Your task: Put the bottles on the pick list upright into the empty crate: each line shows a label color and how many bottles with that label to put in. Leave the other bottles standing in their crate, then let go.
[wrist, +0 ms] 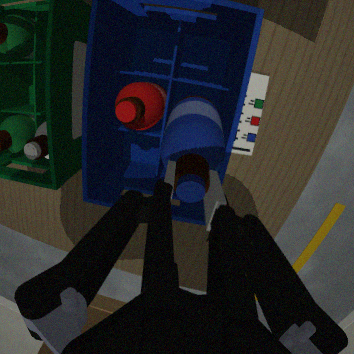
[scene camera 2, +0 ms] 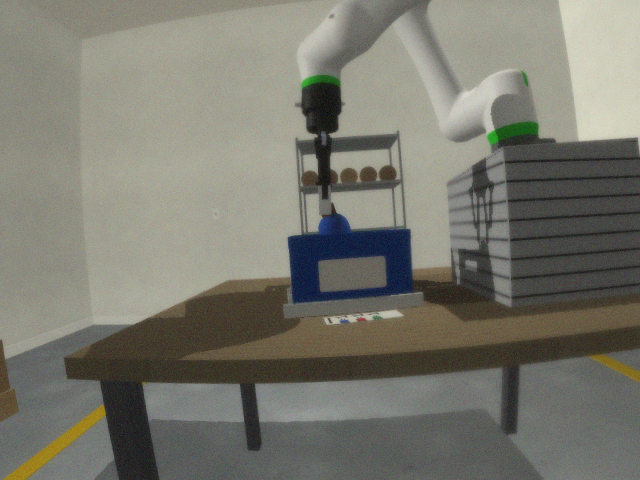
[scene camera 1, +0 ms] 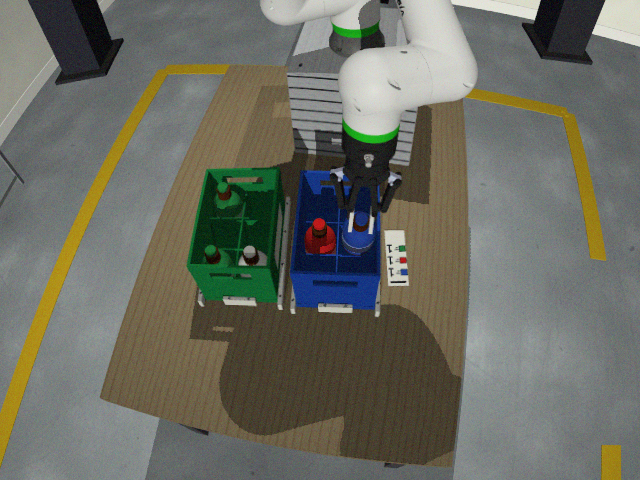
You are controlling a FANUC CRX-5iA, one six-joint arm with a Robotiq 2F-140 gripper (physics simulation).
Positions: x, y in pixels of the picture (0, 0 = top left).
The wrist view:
gripper: 189, 177
pick list: 243, 143
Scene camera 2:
gripper: 325, 215
white rail: 320, 308
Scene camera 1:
gripper: 360, 227
blue bottle: 358, 242
red bottle: 320, 238
green bottle: 227, 203
pick list: 397, 271
